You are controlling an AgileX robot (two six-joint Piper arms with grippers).
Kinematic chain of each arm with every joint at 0, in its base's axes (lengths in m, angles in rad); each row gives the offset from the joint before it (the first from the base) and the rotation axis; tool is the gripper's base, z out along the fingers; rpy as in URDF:
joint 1: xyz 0 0 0.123 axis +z
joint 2: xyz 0 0 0 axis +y
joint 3: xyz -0.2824 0 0.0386 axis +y
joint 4: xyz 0.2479 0 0.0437 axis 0.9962 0 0.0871
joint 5: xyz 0 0 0 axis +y
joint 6: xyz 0.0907 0 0.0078 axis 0.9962 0 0.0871
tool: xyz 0 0 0 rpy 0 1.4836 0
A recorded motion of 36 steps. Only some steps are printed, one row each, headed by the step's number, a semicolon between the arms.
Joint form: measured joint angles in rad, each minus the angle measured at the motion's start. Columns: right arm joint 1, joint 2, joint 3, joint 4, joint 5, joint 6; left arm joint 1, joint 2, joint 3, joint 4, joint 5, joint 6.
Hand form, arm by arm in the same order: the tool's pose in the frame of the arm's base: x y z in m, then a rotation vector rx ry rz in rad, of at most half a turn. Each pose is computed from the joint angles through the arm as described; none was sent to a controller.
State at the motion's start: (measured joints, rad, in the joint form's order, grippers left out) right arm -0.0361 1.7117 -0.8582 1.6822 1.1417 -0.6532; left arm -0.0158 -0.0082 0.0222 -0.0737 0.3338 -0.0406
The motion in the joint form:
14: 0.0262 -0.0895 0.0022 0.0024 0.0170 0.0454; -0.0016 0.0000 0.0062 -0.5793 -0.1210 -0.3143
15: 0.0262 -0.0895 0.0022 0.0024 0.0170 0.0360; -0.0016 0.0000 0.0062 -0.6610 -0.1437 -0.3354
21: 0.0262 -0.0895 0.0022 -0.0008 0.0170 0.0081; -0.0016 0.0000 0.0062 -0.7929 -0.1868 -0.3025
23: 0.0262 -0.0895 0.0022 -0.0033 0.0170 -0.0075; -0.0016 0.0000 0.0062 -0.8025 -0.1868 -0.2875
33: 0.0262 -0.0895 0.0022 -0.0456 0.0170 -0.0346; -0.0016 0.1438 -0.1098 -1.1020 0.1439 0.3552
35: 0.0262 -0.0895 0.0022 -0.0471 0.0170 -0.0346; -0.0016 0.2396 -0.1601 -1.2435 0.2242 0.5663
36: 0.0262 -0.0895 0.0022 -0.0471 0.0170 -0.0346; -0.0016 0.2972 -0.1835 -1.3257 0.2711 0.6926
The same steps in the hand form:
14: 0.2970 0.0800 0.2472 0.5164 2.1890 1.8657; 0.0556 -0.0127 0.1886 -0.7317 1.5883 -0.8632
15: 0.2970 0.0800 0.2472 0.5053 2.1876 1.8609; 0.0558 -0.0126 0.1911 -0.8058 1.5357 -0.9459
21: 0.2969 0.0800 0.2470 0.4698 2.1867 1.8448; 0.0563 -0.0112 0.1953 -0.8725 1.4584 -1.0238
23: 0.2967 0.0800 0.2468 0.4495 2.1867 1.8354; 0.0562 -0.0113 0.1954 -0.8669 1.4597 -1.0208
33: 0.2945 0.0804 0.2441 0.3840 2.2248 1.7964; 0.0558 -0.0397 0.2182 -0.3825 1.7770 -0.9814
35: 0.2944 0.0804 0.2440 0.3828 2.2263 1.7955; 0.0611 -0.0478 0.2331 -0.2457 1.8050 -1.0171
36: 0.2944 0.0804 0.2440 0.3828 2.2263 1.7955; 0.0652 -0.0523 0.2404 -0.1655 1.8101 -1.0384

